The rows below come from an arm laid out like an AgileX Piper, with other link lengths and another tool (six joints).
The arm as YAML. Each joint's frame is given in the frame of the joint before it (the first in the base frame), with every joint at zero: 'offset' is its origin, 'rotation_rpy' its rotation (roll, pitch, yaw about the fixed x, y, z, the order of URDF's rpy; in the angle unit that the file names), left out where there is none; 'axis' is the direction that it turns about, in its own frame. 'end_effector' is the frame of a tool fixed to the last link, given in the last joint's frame.
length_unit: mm
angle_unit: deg
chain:
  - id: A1
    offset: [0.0, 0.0, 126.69]
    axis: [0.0, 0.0, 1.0]
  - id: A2
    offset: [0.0, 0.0, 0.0]
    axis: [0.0, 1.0, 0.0]
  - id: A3
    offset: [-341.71, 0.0, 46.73]
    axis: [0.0, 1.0, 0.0]
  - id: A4
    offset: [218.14, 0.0, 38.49]
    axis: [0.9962, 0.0, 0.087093]
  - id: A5
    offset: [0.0, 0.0, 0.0]
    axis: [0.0, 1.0, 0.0]
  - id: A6
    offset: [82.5, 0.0, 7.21]
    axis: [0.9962, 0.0, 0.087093]
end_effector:
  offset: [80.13, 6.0, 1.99]
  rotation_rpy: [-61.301, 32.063, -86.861]
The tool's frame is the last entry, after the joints.
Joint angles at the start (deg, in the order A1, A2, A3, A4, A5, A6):
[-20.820 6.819 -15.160 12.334 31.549 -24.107]
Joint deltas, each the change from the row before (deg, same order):
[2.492 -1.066 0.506 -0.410 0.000 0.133]
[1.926 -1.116 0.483 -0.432 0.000 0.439]
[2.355 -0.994 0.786 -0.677 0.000 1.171]
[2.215 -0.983 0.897 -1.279 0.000 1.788]
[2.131 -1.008 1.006 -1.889 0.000 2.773]
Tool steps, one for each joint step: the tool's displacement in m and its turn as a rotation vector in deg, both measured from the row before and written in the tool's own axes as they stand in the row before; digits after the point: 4 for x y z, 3 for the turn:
[0.0005 0.0026 -0.0029 -0.276 -2.416 -0.087]
[0.0007 0.0024 -0.0026 -0.010 -1.786 0.154]
[0.0015 0.0042 -0.0025 -0.539 -1.725 0.628]
[0.0028 0.0047 -0.0022 -0.556 -1.223 0.589]
[0.0039 0.0051 -0.0019 -0.530 -0.647 0.882]

